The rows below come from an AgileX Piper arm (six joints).
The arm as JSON. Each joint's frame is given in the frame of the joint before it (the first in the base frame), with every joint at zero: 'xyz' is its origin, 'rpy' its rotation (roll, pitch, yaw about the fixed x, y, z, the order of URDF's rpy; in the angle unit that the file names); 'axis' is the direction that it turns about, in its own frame. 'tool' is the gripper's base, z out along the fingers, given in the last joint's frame.
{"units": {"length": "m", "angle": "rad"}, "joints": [
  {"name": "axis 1", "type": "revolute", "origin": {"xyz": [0.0, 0.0, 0.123], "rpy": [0.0, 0.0, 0.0]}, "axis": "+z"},
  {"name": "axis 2", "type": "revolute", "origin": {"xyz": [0.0, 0.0, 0.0], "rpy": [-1.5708, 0.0, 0.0]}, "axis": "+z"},
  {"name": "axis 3", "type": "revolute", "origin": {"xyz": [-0.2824, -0.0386, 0.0], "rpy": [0.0, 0.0, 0.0]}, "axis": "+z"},
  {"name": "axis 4", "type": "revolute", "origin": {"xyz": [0.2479, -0.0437, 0.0], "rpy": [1.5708, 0.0, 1.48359]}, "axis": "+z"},
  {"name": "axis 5", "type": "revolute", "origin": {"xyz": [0.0, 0.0, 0.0], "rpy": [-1.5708, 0.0, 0.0]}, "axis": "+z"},
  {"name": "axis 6", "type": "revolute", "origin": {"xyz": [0.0, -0.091, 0.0], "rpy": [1.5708, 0.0, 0.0]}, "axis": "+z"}
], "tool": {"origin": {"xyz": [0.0, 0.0, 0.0], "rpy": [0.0, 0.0, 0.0]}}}
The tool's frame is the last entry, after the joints.
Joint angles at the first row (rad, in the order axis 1, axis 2, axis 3, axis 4, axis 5, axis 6):
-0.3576, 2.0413, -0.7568, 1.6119, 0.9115, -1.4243
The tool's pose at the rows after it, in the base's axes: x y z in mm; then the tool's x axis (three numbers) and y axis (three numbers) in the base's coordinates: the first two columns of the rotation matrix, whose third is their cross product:
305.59, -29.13, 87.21, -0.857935, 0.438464, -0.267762, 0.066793, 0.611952, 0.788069
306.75, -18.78, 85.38, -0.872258, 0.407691, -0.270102, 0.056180, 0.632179, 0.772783
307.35, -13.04, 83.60, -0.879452, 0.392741, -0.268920, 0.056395, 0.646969, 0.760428
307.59, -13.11, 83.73, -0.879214, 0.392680, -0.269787, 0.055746, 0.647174, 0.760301
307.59, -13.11, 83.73, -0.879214, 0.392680, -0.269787, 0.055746, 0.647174, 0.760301
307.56, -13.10, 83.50, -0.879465, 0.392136, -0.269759, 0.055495, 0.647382, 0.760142
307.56, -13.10, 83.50, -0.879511, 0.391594, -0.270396, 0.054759, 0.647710, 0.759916
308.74, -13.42, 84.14, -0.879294, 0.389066, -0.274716, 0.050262, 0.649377, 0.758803
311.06, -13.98, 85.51, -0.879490, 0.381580, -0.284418, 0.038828, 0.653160, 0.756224
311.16, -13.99, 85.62, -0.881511, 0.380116, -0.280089, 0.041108, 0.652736, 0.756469
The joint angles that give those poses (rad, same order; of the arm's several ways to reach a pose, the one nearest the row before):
-0.3308, 2.0198, -0.7568, 1.6140, 0.9087, -1.4182
-0.2914, 2.0198, -0.7568, 1.6146, 0.8811, -1.4182
-0.2677, 2.0207, -0.7567, 1.6161, 0.8574, -1.4152
-0.2678, 2.0207, -0.7576, 1.6161, 0.8573, -1.4151
-0.2678, 2.0207, -0.7576, 1.6161, 0.8573, -1.4151
-0.2677, 2.0214, -0.7576, 1.6161, 0.8573, -1.4161
-0.2677, 2.0214, -0.7576, 1.6161, 0.8573, -1.4169
-0.2678, 2.0215, -0.7628, 1.6131, 0.8573, -1.4160
-0.2678, 2.0215, -0.7733, 1.6052, 0.8582, -1.4151
-0.2678, 2.0214, -0.7755, 1.5974, 0.8582, -1.4061

